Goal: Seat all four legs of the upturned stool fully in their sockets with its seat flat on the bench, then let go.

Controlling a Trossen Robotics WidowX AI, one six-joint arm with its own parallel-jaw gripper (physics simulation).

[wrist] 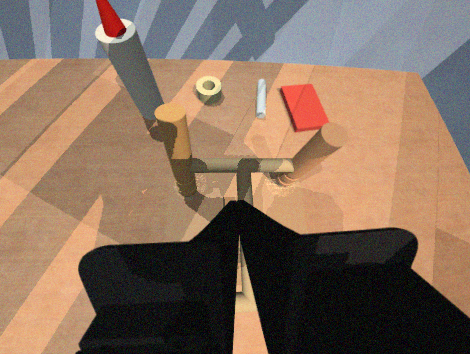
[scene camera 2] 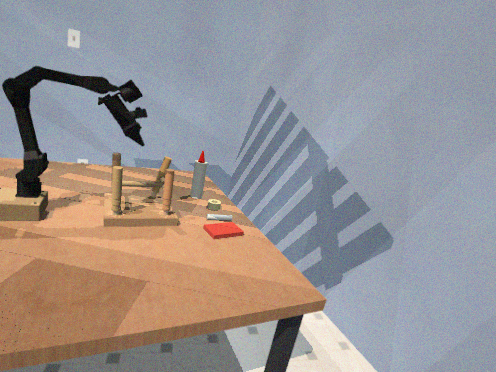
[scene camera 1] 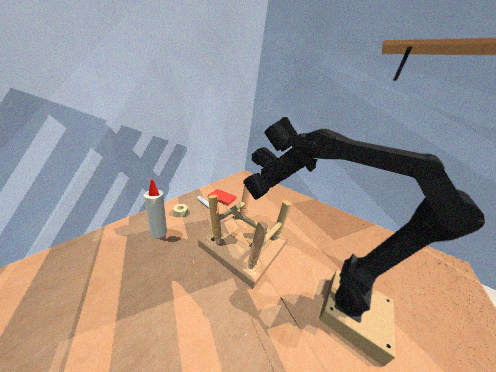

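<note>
The upturned stool's square seat lies flat on the bench. Its four legs point up, joined by round crossbars. The leg nearest the glue bottle leans in the scene camera 2 view. The leg by the red block and the front left leg look near upright in that view. How deep each leg sits in its socket is too small to tell. My gripper is shut and empty, above the stool, apart from it.
A grey glue bottle with a red tip stands beyond the stool. A cream ring, a pale rod and a flat red block lie near the bench's edge.
</note>
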